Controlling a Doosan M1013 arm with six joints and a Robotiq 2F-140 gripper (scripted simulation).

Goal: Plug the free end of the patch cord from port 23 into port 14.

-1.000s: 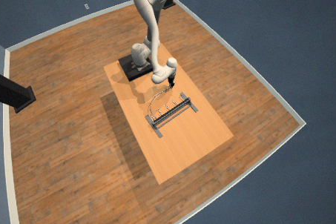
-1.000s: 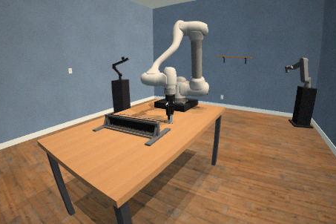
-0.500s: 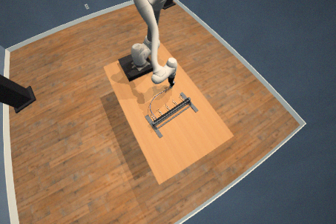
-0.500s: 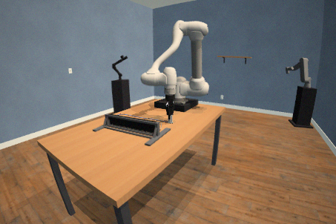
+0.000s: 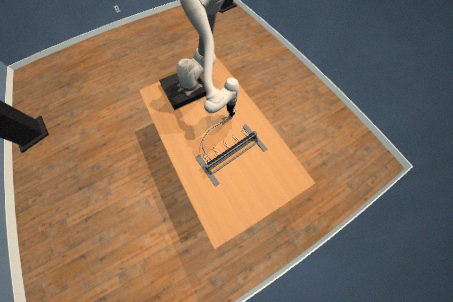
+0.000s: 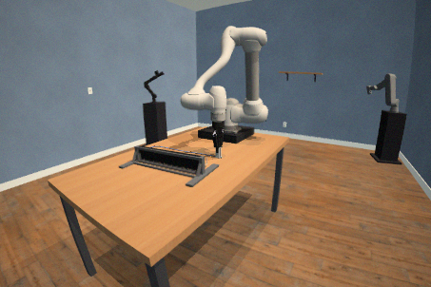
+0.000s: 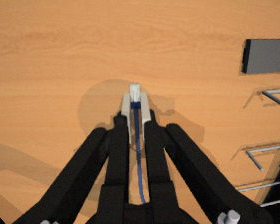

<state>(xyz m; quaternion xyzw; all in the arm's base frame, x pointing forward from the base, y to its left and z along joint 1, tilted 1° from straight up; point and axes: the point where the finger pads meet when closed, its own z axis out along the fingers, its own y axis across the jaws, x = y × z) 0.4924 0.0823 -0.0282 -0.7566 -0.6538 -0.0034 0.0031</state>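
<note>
Now: hand 10 mm to the right of the free end of patch cord and 30 mm above it.
</note>
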